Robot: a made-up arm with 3 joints. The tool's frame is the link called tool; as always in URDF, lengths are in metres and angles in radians. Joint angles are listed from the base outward. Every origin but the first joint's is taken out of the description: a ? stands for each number. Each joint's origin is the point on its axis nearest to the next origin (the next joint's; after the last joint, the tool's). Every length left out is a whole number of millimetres.
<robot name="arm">
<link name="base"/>
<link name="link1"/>
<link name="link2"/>
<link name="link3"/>
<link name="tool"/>
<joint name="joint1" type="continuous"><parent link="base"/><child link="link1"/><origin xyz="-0.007 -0.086 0.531" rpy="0 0 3.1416"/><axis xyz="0 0 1"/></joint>
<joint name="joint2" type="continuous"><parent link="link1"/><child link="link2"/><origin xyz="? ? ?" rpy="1.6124 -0.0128 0.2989"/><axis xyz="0 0 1"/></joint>
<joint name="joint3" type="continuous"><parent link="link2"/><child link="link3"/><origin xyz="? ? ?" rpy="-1.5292 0.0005 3.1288"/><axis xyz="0 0 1"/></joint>
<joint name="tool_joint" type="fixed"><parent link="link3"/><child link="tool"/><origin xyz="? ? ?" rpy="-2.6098 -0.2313 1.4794"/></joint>
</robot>
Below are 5 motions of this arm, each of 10 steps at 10 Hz.
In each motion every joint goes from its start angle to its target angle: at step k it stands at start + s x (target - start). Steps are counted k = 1, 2, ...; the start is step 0. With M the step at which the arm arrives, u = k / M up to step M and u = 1 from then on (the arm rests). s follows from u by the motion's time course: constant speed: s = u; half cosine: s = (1 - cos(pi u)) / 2; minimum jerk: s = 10 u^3 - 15 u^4 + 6 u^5.
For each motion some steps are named. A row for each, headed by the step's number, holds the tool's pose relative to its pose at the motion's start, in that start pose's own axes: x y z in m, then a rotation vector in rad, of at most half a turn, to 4 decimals.
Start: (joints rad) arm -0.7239 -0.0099 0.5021
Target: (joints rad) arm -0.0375 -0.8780 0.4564
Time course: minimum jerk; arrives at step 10
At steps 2, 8, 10:
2: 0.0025 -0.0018 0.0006 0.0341 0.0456 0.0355
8: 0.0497 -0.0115 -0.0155 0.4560 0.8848 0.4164
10: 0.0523 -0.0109 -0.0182 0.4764 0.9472 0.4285

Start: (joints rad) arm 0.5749 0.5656 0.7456
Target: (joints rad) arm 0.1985 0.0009 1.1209
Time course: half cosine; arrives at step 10
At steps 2, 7, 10:
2: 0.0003 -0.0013 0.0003 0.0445 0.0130 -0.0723
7: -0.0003 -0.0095 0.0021 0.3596 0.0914 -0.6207
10: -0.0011 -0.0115 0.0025 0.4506 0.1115 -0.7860

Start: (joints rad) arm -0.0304 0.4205 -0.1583
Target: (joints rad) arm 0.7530 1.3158 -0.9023
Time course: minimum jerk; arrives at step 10
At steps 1, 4, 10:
1: 0.0004 0.0005 0.0001 -0.0107 0.0044 0.0090
4: 0.0109 0.0218 0.0004 -0.4030 0.1576 0.3140
10: 0.0089 0.0683 -0.0292 -1.3310 0.4322 0.7629

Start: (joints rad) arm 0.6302 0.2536 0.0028
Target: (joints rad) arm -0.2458 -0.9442 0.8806
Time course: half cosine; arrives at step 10
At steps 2, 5, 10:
2: -0.0051 -0.0065 -0.0018 0.1487 -0.0566 -0.1180
5: -0.0299 -0.0209 -0.0181 0.7781 -0.2970 -0.6198
10: -0.0535 -0.0116 -0.0445 1.5985 -0.5514 -1.1320

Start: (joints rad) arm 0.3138 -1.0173 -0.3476
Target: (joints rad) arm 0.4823 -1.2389 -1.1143
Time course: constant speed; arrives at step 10
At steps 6, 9, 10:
6: 0.0230 -0.0073 0.0020 0.0413 0.2598 0.4687
9: 0.0340 -0.0077 0.0007 0.0644 0.3636 0.7114
10: 0.0374 -0.0073 0.0000 0.0721 0.3940 0.7934

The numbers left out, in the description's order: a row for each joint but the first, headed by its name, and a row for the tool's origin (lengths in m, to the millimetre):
joint2: 0.004 0.025 0
joint3: -0.01 0.048 0
tool: -0.038 -0.008 0

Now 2 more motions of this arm.
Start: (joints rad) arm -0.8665 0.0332 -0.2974
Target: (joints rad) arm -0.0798 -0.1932 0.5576
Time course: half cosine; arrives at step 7
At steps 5, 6, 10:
5: 0.0016 0.0026 -0.0064 0.1816 0.0232 -0.0190
6: 0.0020 0.0035 -0.0073 0.2061 0.0466 -0.0351
10: 0.0021 0.0038 -0.0075 0.2137 0.0560 -0.0418

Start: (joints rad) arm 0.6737 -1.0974 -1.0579
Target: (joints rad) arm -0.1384 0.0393 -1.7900
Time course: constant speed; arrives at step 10
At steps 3, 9, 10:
3: 0.0100 0.0200 0.0033 -0.2963 0.2229 -0.1459
9: 0.0324 0.0289 -0.0031 -0.4684 0.6910 -0.6310
10: 0.0341 0.0260 -0.0040 -0.4346 0.7547 -0.7228

